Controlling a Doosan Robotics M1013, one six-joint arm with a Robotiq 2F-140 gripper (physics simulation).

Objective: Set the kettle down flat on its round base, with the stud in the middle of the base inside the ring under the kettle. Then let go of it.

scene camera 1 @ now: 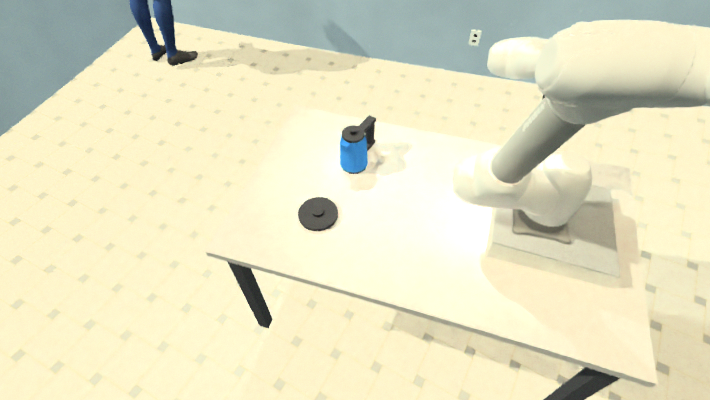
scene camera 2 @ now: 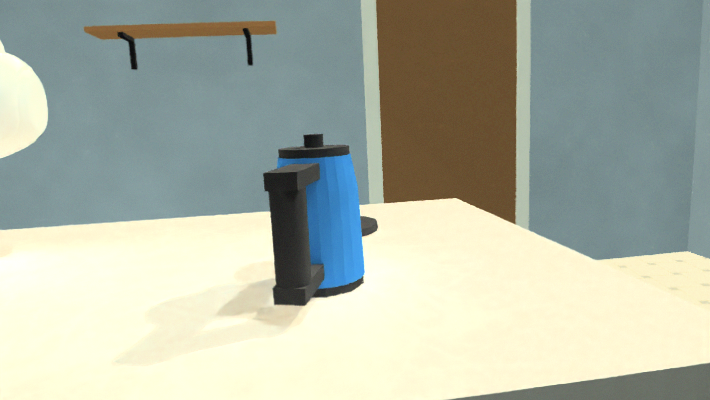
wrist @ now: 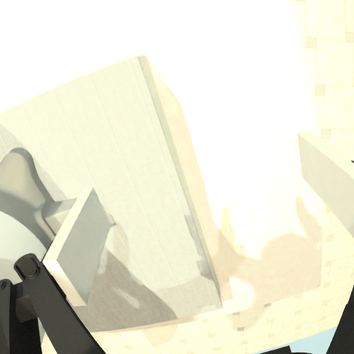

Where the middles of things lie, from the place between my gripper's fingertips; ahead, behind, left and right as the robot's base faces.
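Blue kettle (scene camera 2: 313, 194): 66 cm ahead of my hand, 3 cm to the left of it, 10 cm below it. Round black base (scene camera 1: 319, 213): 18 cm below my hand, 34 cm to the left of it, 74 cm ahead of it.
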